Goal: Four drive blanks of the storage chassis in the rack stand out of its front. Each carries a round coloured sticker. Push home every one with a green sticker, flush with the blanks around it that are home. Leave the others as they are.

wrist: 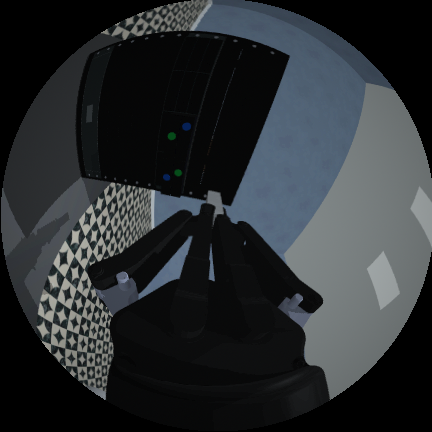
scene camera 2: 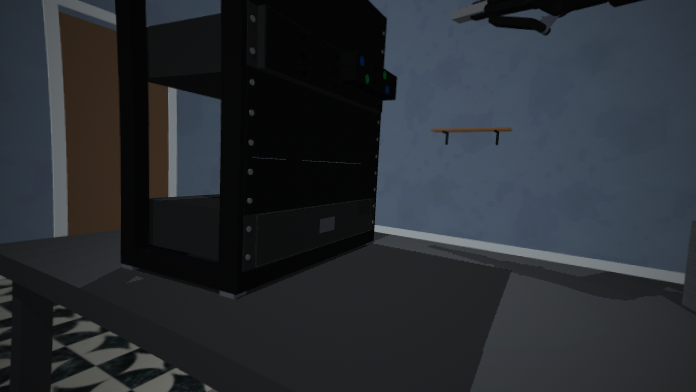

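The storage chassis (scene camera 2: 300, 47) (wrist: 192, 90) sits high in the black rack (scene camera 2: 232, 150). Its four stickered blanks lie towards the right end of its front in the scene view. The left pair has a blue sticker (scene camera 2: 362, 61) (wrist: 186, 126) above a green sticker (scene camera 2: 367, 79) (wrist: 171, 136). The right pair has a green sticker (scene camera 2: 384, 75) (wrist: 178, 172) above a blue sticker (scene camera 2: 387, 90) (wrist: 166, 177); this pair visibly juts past the rack's edge in the scene view. Blank edges are hard to see in the dark. My gripper (scene camera 2: 462, 14) (wrist: 211, 200) is shut and empty, apart from the rack front.
The rack stands on a dark table (scene camera 2: 320, 330). A lower unit (scene camera 2: 290, 242) (wrist: 90, 135) with a pale label fills the rack's bottom. A wooden wall shelf (scene camera 2: 471, 130) is on the blue wall behind. A brown door (scene camera 2: 92, 125) is at the left of the scene view.
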